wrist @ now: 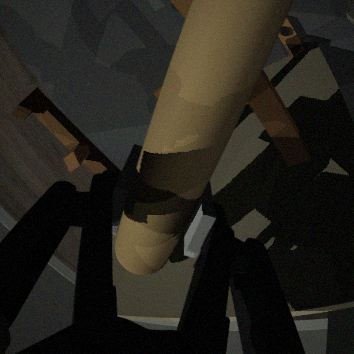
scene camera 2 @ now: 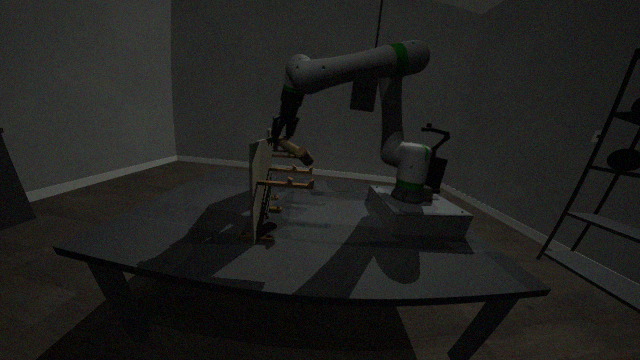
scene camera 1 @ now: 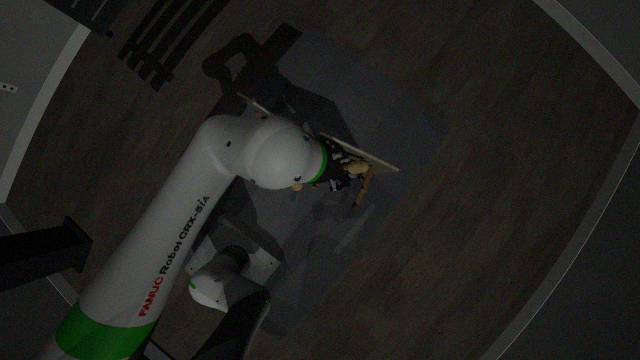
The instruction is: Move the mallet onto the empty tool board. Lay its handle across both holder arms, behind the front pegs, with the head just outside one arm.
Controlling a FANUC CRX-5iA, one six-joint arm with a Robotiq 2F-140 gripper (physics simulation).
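Note:
The mallet's pale wooden handle (scene camera 1: 357, 167) (scene camera 2: 296, 150) (wrist: 210, 75) is between the fingers of my gripper (scene camera 1: 344, 174) (scene camera 2: 283, 136) (wrist: 164, 173), which is shut on it near one rounded end. In the scene camera 2 view the handle slants and shows higher than the nearer holder arms. The upright tool board (scene camera 1: 382, 164) (scene camera 2: 256, 165) (wrist: 250, 225) stands beside it. One holder arm (scene camera 1: 363, 188) (scene camera 2: 285, 184) (wrist: 57, 127) with pegs shows, and a second holder arm (scene camera 2: 291, 170) (wrist: 280, 122) runs parallel. The mallet's head is not clearly visible; my arm covers much of scene camera 1.
Another pale board (scene camera 1: 256, 104) stands at the upper left of the scene camera 1 view, partly behind my arm. Small wooden pegs (scene camera 2: 275, 209) stick out low on the board. The robot's base block (scene camera 2: 430, 222) stands on the dark table (scene camera 2: 340, 270). The picture is dim, with heavy shadows.

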